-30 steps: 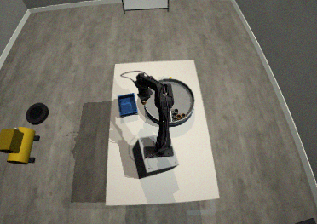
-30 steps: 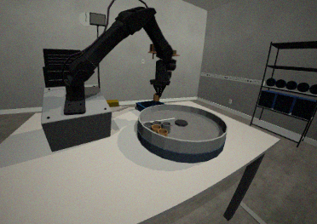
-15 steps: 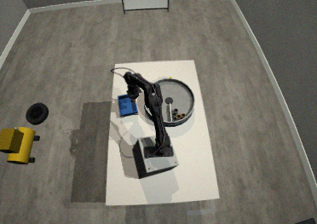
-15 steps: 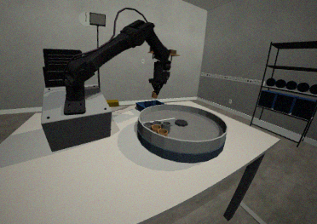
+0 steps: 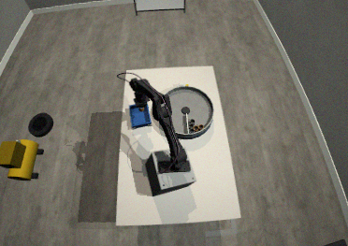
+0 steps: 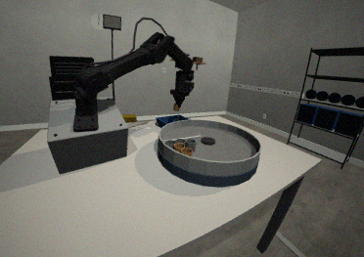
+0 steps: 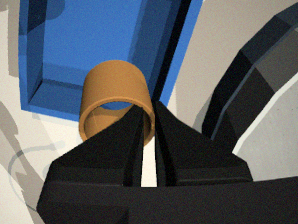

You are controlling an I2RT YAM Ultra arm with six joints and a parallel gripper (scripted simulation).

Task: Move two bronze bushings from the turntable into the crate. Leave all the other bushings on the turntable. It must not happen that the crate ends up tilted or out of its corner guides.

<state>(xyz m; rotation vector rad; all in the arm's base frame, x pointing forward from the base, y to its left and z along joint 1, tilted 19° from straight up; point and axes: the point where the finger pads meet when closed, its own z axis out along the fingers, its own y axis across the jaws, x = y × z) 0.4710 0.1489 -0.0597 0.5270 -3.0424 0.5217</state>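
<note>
The blue crate is 120 mm below my hand and 40 mm to the left of it. The rest, counted from my hand: turntable: 310 mm to the right, 90 mm below, 30 mm behind.
</note>
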